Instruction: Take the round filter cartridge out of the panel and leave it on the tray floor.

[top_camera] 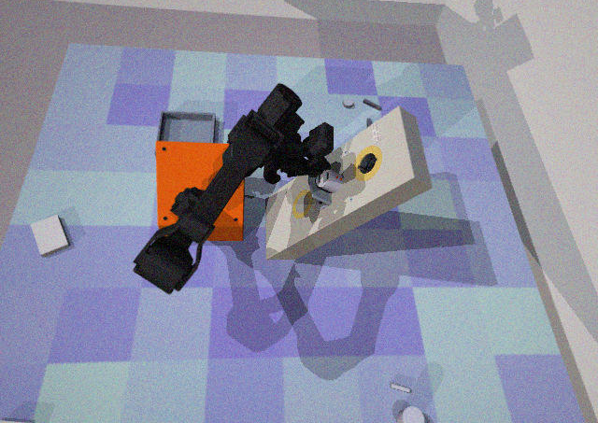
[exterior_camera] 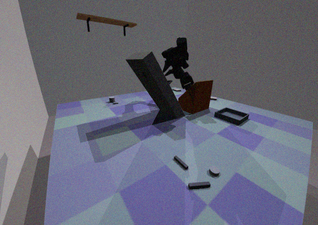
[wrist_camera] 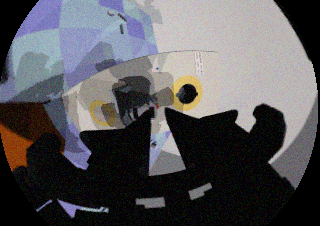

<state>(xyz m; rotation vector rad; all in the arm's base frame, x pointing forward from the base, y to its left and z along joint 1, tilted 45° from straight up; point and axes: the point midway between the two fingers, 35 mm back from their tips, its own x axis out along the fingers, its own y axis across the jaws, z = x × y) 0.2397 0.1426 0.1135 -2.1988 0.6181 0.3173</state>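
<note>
The filter cartridge is 10 mm ahead of my gripper tip and 30 mm below it. The rest, counted from my gripper tip: grey bracket (70 mm below); then tray (360 mm behind, 250 mm to the left, 250 mm below).
</note>
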